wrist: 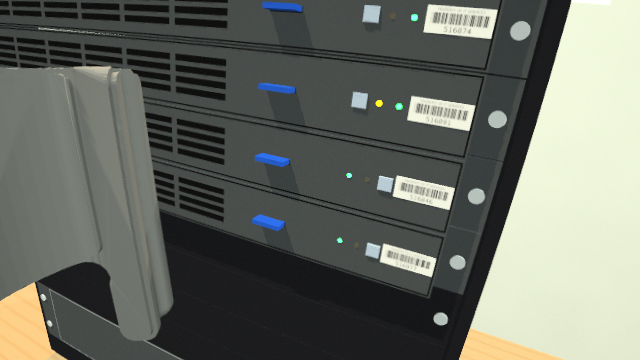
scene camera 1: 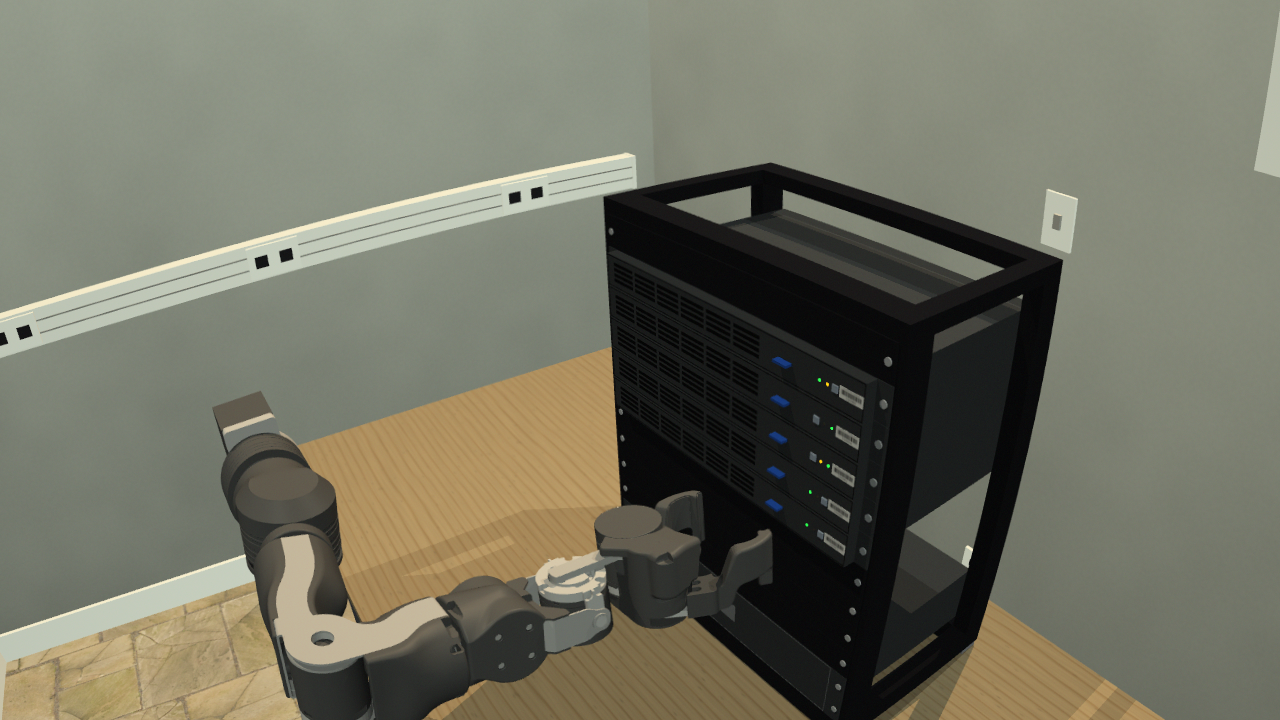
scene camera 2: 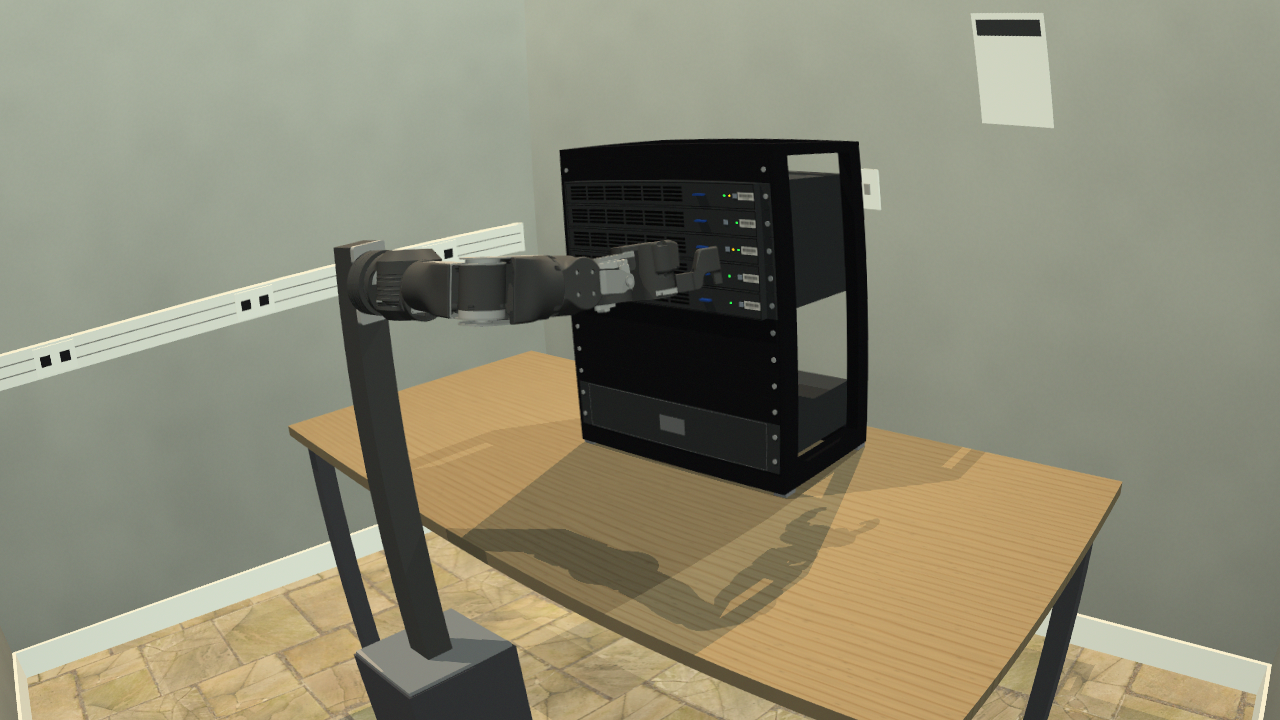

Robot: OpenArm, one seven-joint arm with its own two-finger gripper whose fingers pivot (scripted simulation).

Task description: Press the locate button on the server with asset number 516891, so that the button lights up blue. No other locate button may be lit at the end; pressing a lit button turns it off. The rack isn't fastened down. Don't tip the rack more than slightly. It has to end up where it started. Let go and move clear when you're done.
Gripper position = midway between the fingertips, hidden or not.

In view: the gripper (scene camera 2: 692, 267) and an arm post (scene camera 1: 254, 405).
